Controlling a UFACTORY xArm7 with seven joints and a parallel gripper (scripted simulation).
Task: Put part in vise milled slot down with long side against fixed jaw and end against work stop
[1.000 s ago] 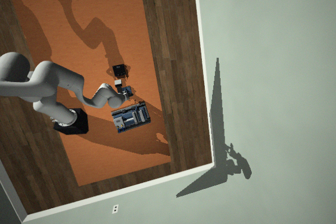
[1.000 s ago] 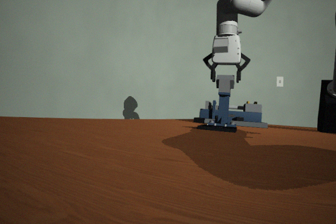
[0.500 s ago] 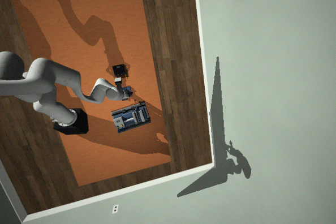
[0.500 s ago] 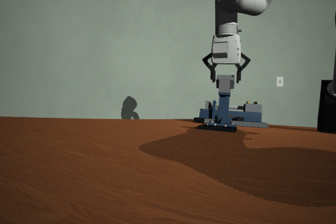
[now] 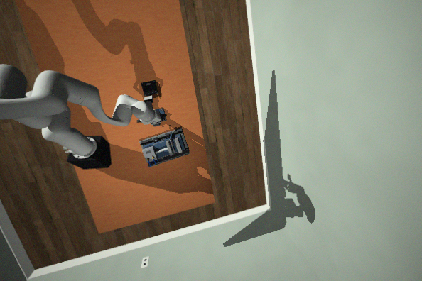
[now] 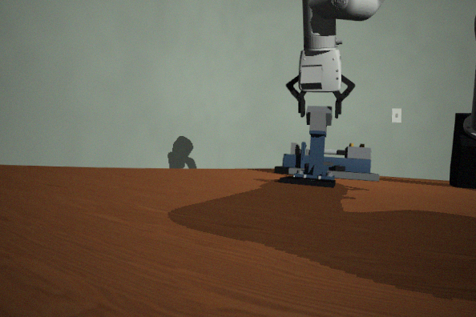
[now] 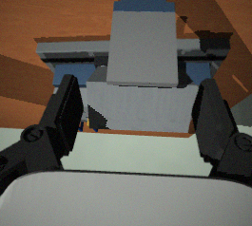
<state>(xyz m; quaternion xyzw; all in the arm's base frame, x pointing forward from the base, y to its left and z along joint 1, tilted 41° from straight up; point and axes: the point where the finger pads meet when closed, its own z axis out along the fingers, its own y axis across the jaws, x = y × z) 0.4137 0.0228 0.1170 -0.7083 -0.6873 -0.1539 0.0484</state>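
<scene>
The grey part lies 10 mm to the right of my hand. Round my hand: blue upright (10 mm to the right, 110 mm below); then grey jaw (40 mm ahead, 230 mm to the right, 90 mm below); then work stop (70 mm ahead, 180 mm to the right, 70 mm below).
</scene>
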